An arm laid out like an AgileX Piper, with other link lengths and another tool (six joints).
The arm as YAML. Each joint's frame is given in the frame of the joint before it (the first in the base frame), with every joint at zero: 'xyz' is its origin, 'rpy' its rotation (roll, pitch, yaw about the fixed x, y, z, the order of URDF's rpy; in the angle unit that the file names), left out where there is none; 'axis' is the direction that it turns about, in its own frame. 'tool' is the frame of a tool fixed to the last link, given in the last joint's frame.
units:
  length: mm
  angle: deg
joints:
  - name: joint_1
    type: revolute
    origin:
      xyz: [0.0, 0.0, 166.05]
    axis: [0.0, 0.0, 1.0]
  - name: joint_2
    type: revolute
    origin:
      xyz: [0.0, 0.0, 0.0]
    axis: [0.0, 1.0, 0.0]
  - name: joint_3
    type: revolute
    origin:
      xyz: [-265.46, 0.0, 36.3]
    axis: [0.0, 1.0, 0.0]
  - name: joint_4
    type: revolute
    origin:
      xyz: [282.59, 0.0, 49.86]
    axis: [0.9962, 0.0, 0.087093]
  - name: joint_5
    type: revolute
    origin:
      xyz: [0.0, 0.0, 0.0]
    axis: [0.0, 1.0, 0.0]
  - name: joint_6
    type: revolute
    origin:
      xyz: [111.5, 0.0, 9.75]
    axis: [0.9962, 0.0, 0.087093]
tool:
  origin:
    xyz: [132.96, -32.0, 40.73]
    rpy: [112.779, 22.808, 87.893]
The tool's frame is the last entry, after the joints.
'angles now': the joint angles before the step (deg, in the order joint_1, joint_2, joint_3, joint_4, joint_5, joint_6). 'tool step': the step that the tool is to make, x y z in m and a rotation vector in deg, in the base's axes. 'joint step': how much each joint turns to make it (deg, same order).
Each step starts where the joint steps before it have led.
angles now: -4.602, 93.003, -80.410, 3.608, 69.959, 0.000
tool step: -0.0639, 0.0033, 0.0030, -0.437, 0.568, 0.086
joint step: 0.008, -13.268, 13.447, -0.490, 0.352, 0.008
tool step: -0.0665, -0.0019, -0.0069, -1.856, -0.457, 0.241
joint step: -0.014, -15.000, 14.275, -1.826, 0.121, -0.015
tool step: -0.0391, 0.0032, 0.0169, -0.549, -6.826, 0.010
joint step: 0.011, -15.613, 8.312, -0.003, 0.453, 0.012
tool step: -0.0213, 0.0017, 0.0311, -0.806, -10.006, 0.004
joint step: -0.011, -13.915, 3.687, 0.005, 0.191, -0.012
